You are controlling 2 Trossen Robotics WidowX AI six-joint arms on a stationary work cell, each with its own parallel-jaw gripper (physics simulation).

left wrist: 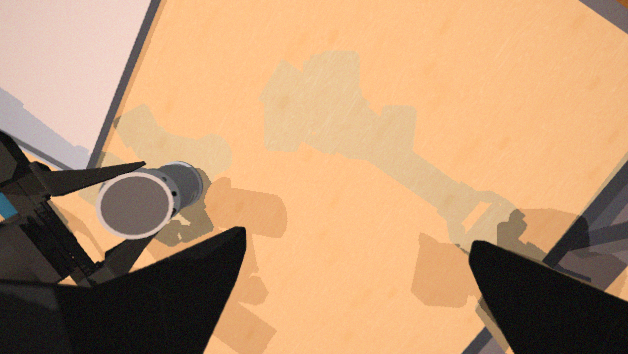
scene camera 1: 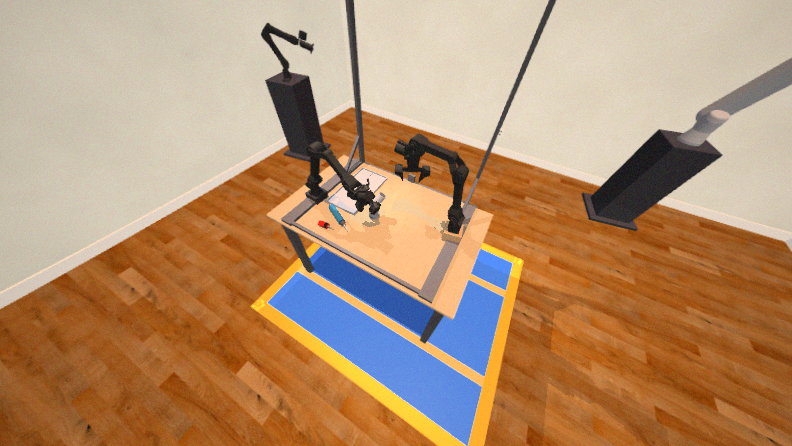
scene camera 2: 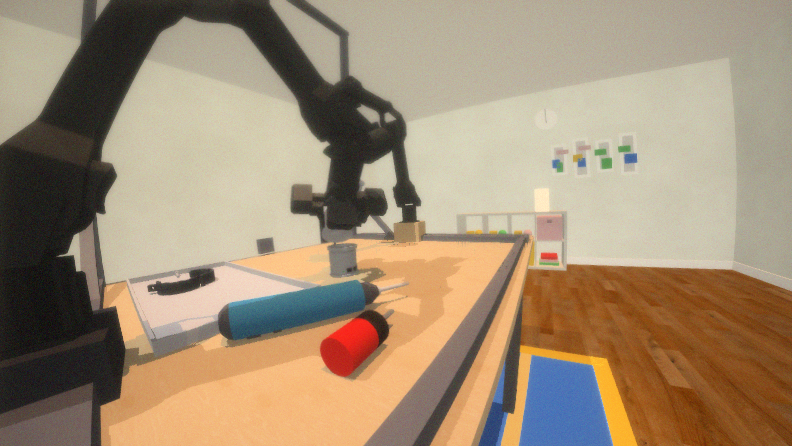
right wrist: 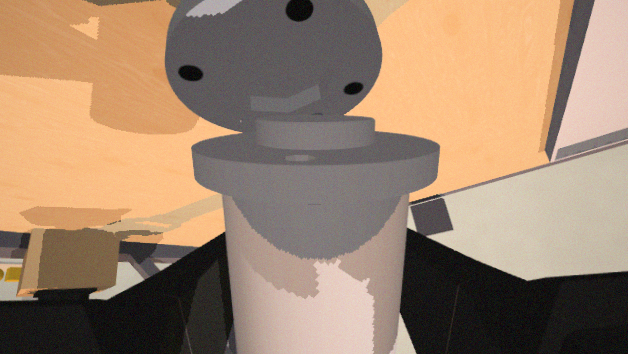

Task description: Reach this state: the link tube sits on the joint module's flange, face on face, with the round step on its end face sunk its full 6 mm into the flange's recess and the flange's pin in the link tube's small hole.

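Frame: origin at the left arm's base, x ahead, y left, z up, level; metres.
Seen in the pictures: left gripper, between the fingertips: (left wrist: 356,244) (scene camera 1: 410,181); right gripper, between the fingertips: (scene camera 1: 379,202) (right wrist: 312,232); left arm's base, origin of its link: (scene camera 1: 454,228) (scene camera 2: 409,222) (right wrist: 65,291); right arm's base, origin of its link: (scene camera 1: 316,191) (scene camera 2: 29,339).
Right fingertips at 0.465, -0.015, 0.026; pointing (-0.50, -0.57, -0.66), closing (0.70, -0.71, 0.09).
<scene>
Pixels of each thing's top centre, then the offset from my right fingertips to it, as dx, dy, dz. "spot": a spot on its surface instead.
- grey joint module, centre of its top: (right wrist: 279,91) (left wrist: 151,197) (scene camera 2: 341,243) (scene camera 1: 373,209) +0.025, +0.032, -0.035
- link tube, centre of its top: (left wrist: 83,223) (scene camera 2: 334,190) (scene camera 1: 377,193) +0.009, +0.011, +0.079
- shallow tray, centre of its top: (scene camera 2: 205,282) (scene camera 1: 358,188) +0.216, -0.156, -0.083
- black curved part, a spot on its surface: (scene camera 2: 185,283) spot: +0.245, -0.171, -0.079
- blue tool, a spot on its surface: (scene camera 2: 299,310) (scene camera 1: 333,214) spot: +0.253, +0.131, -0.073
- red-handled tool, centre of its top: (scene camera 2: 367,313) (scene camera 1: 326,223) +0.251, +0.217, -0.065
The grey joint module (scene camera 1: 374,216) (scene camera 2: 343,260) (left wrist: 188,182) (right wrist: 275,55) stands upright on the table, its holed flange facing up. My right gripper (scene camera 1: 375,207) (left wrist: 160,186) (right wrist: 312,232) is shut on the link tube (scene camera 2: 336,233) (left wrist: 135,205) (right wrist: 315,305), a pale tube with grey ends. The tube's stepped end points at the module and hangs just above the flange, apart from it. The small hole shows on its end face in the right wrist view; the flange's pin cannot be made out. My left gripper (scene camera 1: 412,175) (left wrist: 356,244) is open and empty, high above the table.
A shallow tray (scene camera 1: 371,178) (scene camera 2: 188,334) (left wrist: 60,55) (right wrist: 605,70) holds a black curved part (scene camera 2: 185,283). A blue tool (scene camera 1: 336,214) (scene camera 2: 299,310) and a red-handled tool (scene camera 1: 323,224) (scene camera 2: 349,347) lie on the table nearby. A grey rail (scene camera 2: 471,337) runs along the table edge.
</scene>
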